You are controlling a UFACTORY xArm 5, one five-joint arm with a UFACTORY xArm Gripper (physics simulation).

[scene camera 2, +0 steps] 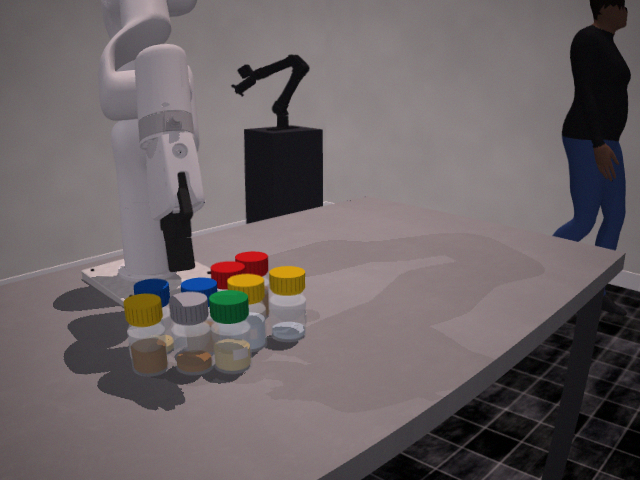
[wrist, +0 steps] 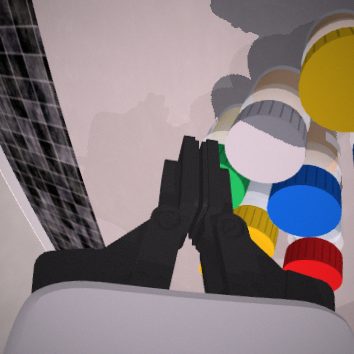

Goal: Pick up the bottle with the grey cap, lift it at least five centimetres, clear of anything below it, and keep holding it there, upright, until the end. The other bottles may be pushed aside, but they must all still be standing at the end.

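Pixels of known places: gripper, fingertip midpoint: [scene camera 2: 182, 270] [wrist: 193, 157]; arm's base, origin of the base link: [scene camera 2: 147, 271].
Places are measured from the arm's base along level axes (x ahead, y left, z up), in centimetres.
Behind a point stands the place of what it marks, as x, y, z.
The bottle with the grey cap [scene camera 2: 189, 310] {41.6, -8.2, 8.1} [wrist: 270, 145] {38.8, -7.9, 8.7} stands upright on the table [scene camera 2: 67, 439] {49.0, -29.6, -1.8} [wrist: 125, 65] {56.5, -4.8, -1.8}, with brown contents low inside. In the scene view it is between a yellow-capped bottle [scene camera 2: 143, 310] {38.8, -13.9, 8.3} [wrist: 332, 82] {37.2, -13.0, 8.7} on the left and a green-capped bottle [scene camera 2: 229, 307] {44.0, -3.3, 8.3} [wrist: 238, 189] {39.5, -3.1, 8.7} on the right. My gripper [scene camera 2: 181, 269] {42.4, -9.0, 14.1} [wrist: 193, 157] {42.4, -9.0, 14.1} is shut and empty. In the scene view its fingertips are above and behind the grey cap, apart from it. In the wrist view they are left of the grey cap, and the right finger partly hides the green cap.
Behind stand two blue-capped bottles [scene camera 2: 151, 292] {33.5, -10.7, 8.5} [scene camera 2: 199, 290] {36.9, -4.5, 8.7}, two red-capped bottles [scene camera 2: 227, 273] {32.4, 2.4, 8.5} [scene camera 2: 251, 262] {29.9, 8.0, 8.6} and two more yellow-capped bottles [scene camera 2: 246, 289] {39.4, 1.9, 8.3} [scene camera 2: 287, 280] {39.7, 8.6, 8.3}. A black pedestal [scene camera 2: 284, 170] carries a small dark arm [scene camera 2: 297, 64] beyond the table. A person [scene camera 2: 594, 103] is at the right.
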